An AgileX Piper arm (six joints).
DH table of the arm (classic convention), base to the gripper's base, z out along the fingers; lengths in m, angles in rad. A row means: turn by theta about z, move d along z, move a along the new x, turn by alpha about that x. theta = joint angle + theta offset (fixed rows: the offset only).
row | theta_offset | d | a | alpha
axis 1 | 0 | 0.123 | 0 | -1.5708
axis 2 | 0.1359 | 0 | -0.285 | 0
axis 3 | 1.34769 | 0 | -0.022 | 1.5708
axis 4 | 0 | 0.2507 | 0 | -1.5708
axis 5 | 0 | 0 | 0 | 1.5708
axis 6 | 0 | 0.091 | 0 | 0
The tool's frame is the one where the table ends.
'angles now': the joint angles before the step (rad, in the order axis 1, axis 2, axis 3, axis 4, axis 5, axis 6). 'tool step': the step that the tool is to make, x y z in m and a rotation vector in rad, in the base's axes. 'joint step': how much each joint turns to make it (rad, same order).
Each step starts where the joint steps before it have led.
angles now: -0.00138 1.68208 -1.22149 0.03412 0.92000 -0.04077
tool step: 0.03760 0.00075 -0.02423 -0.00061 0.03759 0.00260
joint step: 0.00227 0.16171 -0.12622 -0.00070 0.00211 0.00000
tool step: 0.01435 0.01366 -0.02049 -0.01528 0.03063 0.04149
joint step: 0.03833 0.08149 -0.04038 -0.01693 -0.01026 0.00374
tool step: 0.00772 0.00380 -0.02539 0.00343 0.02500 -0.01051
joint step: 0.00866 0.06695 -0.00057 0.00146 -0.04180 0.01821
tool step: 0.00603 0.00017 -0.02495 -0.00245 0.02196 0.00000
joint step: 0.00002 0.06410 0.00002 -0.00119 -0.04207 0.00002
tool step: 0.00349 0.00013 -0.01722 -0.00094 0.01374 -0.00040
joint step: -0.00002 0.04422 -0.00101 0.00000 -0.02944 -0.00002
